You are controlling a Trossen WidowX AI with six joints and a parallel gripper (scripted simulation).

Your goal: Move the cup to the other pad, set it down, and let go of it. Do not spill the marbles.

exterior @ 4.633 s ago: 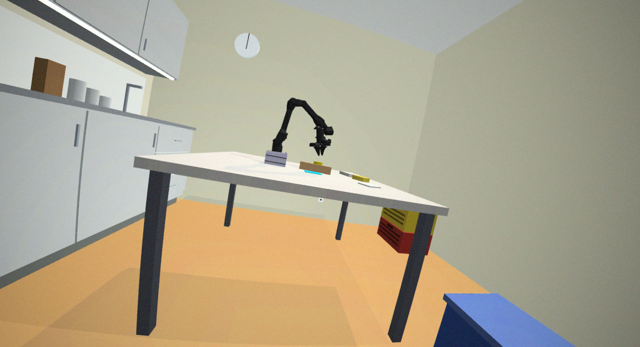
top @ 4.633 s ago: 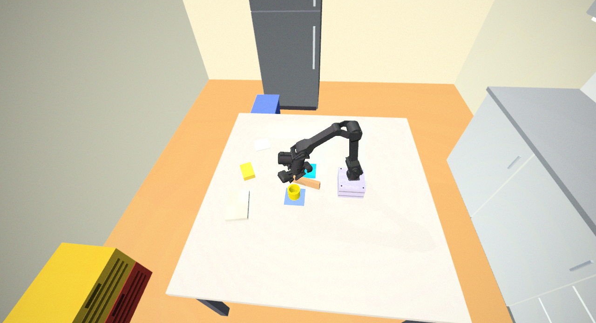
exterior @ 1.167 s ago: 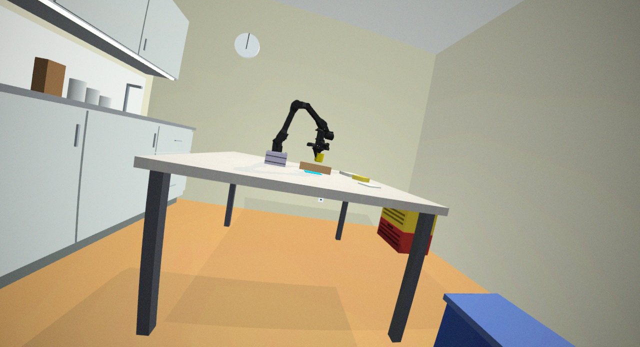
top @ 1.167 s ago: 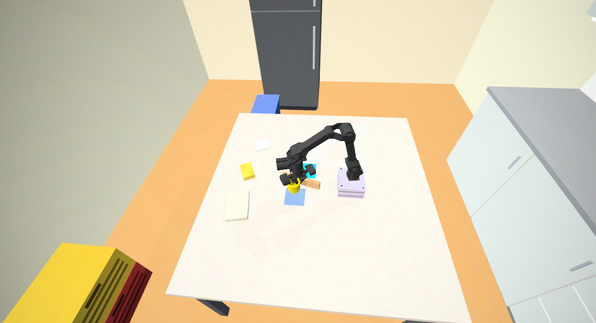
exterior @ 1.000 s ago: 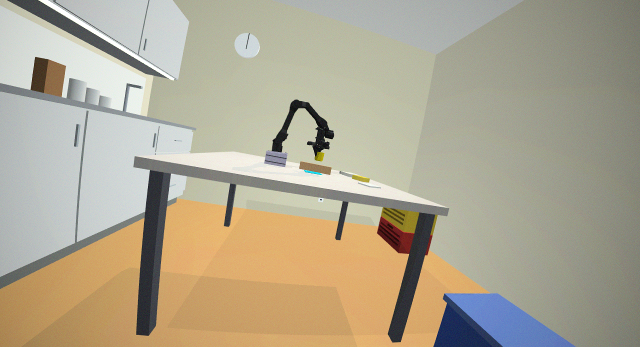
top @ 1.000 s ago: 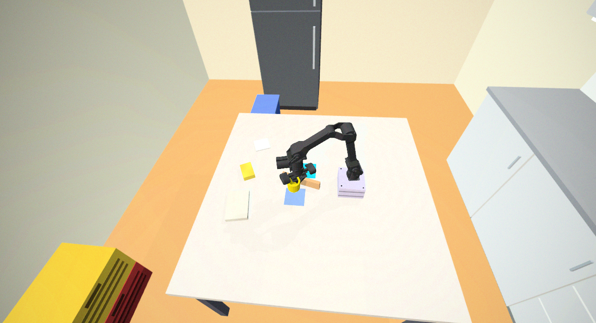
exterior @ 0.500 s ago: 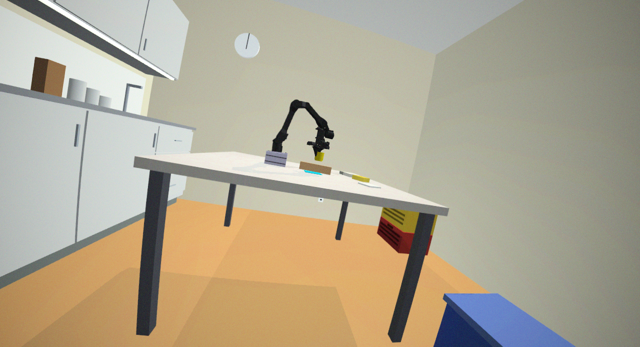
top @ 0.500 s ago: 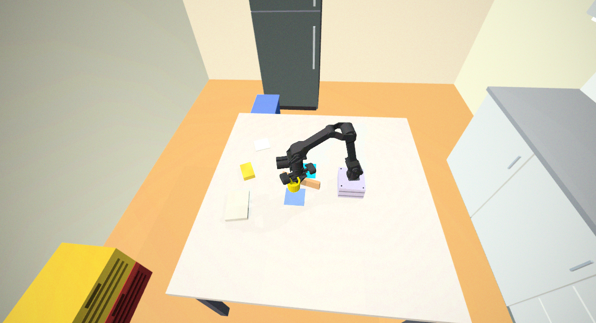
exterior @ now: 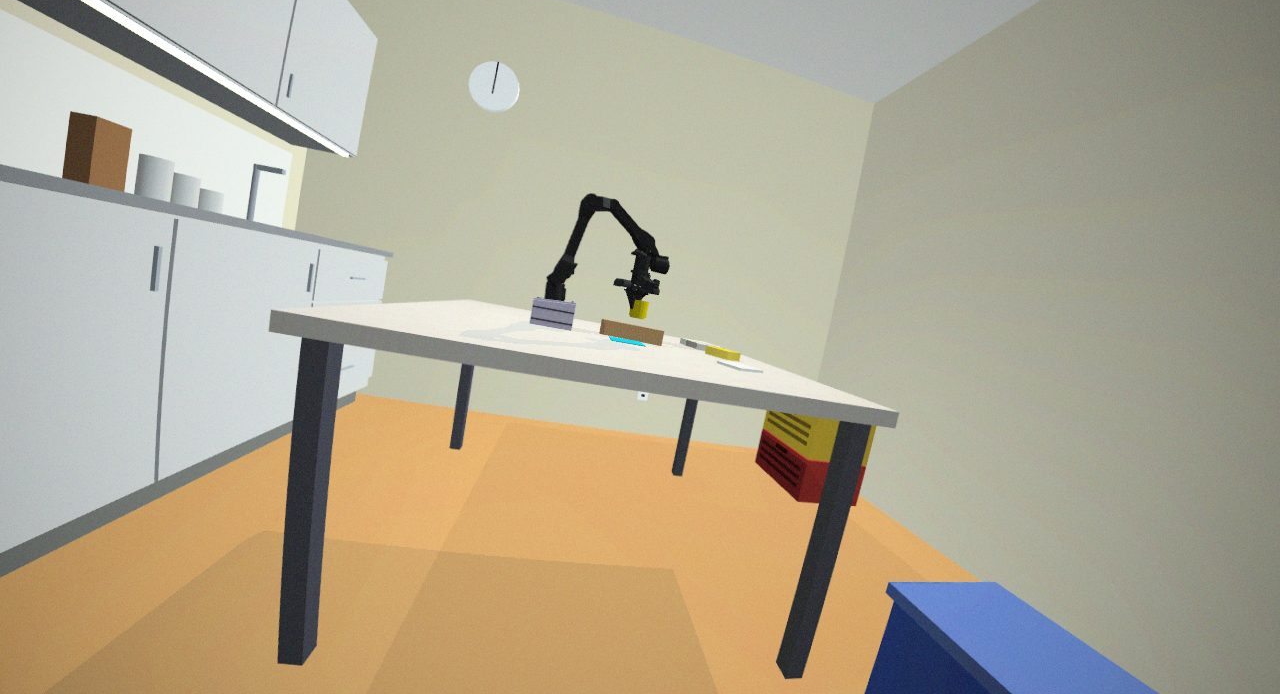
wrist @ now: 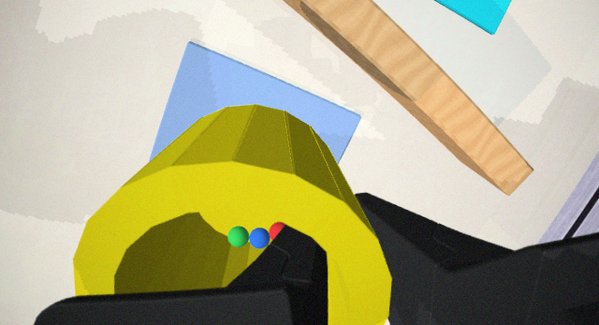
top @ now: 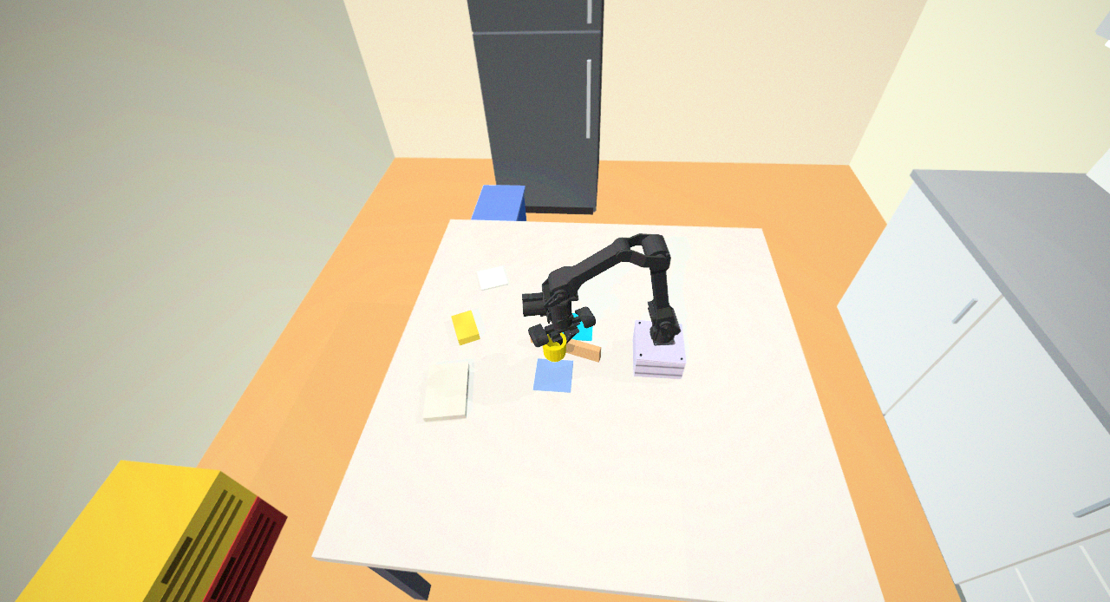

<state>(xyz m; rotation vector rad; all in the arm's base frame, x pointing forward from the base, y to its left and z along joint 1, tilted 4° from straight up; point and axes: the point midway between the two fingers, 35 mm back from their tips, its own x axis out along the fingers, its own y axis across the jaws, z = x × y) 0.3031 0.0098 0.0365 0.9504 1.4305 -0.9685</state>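
My gripper tip is now 15 cm to the left of the cyan pad, 12 cm above it and 5 cm past it. Round my gripper tip: red marble (2 cm to the left, 2 cm below, 1 cm ahead); then yellow cup (2 cm ahead, 1 cm to the left); then blue marble (3 cm to the left, 2 cm below, 2 cm ahead).
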